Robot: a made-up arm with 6 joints.
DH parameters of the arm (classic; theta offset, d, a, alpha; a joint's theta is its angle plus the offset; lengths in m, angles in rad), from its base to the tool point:
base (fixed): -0.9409 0 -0.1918 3.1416
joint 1: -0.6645 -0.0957 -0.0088 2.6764
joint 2: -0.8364 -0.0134 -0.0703 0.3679
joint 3: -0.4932 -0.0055 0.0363 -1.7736
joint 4: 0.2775 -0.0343 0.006 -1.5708
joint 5: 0 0.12 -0.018 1.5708
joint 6: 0 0.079 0.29 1.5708
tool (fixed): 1.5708 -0.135 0 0
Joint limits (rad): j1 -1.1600..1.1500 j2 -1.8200..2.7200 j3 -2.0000..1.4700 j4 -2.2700..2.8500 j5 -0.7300..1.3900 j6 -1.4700..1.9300
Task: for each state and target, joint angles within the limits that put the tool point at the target. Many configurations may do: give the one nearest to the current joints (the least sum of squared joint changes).
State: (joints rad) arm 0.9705 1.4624 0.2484 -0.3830 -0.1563 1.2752
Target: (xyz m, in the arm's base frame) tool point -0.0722 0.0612 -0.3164
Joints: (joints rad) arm 0.9663 1.4862 0.3461 -0.6337 -0.1960 0.6969
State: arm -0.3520 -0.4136 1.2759 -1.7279 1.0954 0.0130
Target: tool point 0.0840 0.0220 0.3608
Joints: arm -0.4122 -0.2615 1.3585 -1.5500 1.1486 -0.0093
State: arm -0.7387 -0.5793 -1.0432 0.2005 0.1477 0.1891
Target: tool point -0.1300 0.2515 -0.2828
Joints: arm -1.0283 -0.0791 -1.0538 1.0711 0.1945 -0.2087
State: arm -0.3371 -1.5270 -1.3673 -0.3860 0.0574 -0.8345
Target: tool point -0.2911 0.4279 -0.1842
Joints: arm -0.4519 -1.2534 -1.5038 -0.6537 0.3554 -0.4347
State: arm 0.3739 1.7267 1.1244 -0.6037 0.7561 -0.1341
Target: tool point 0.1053 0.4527 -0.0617
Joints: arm 0.5073 1.6819 1.4700 -0.9985 0.6124 0.2679
